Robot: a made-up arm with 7 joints.
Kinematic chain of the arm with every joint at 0, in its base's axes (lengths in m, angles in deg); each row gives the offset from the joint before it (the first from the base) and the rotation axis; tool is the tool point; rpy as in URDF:
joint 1: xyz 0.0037 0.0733 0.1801 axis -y
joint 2: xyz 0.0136 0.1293 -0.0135 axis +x
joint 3: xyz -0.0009 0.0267 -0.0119 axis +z
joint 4: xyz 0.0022 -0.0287 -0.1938 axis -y
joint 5: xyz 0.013 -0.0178 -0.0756 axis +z
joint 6: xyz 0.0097 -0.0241 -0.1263 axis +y
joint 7: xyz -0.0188 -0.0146 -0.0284 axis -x
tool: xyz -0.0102 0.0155 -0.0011 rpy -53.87 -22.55 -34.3
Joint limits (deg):
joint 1: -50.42..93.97
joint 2: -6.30..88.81
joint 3: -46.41..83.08
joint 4: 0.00..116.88
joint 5: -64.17..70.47
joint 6: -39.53..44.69
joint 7: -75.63..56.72
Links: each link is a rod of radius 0.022 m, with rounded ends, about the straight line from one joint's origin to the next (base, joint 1, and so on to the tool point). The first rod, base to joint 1, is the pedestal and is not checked.
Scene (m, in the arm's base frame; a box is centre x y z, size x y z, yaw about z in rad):
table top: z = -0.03
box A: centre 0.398 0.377 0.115 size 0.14 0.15 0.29 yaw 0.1
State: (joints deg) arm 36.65 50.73 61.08 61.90 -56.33 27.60 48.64
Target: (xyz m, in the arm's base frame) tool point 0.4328 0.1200 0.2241
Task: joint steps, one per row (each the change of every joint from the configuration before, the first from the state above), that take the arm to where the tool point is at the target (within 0.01 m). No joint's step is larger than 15 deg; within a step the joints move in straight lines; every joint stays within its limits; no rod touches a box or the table.
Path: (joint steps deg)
1: 11.46 -5.37 -6.56 3.09 14.41 3.42 1.62
2: 11.47 -5.37 -6.56 3.09 14.41 3.42 1.61
3: 11.46 -5.37 -6.56 3.09 14.41 3.41 1.62
4: 11.47 -5.36 -6.56 3.09 14.41 3.42 1.61
5: 11.46 -5.37 -6.57 3.09 14.41 3.42 1.62
6: -5.35 -7.55 -7.95 -7.71 -13.77 -10.39 0.00
7: -5.36 -7.55 -7.96 -7.72 -13.76 -10.38 0.00
8: -5.35 -7.54 -7.95 -7.71 -13.76 -10.39 0.00
9: -5.36 -7.55 -7.96 -7.72 -13.76 -10.39 0.00

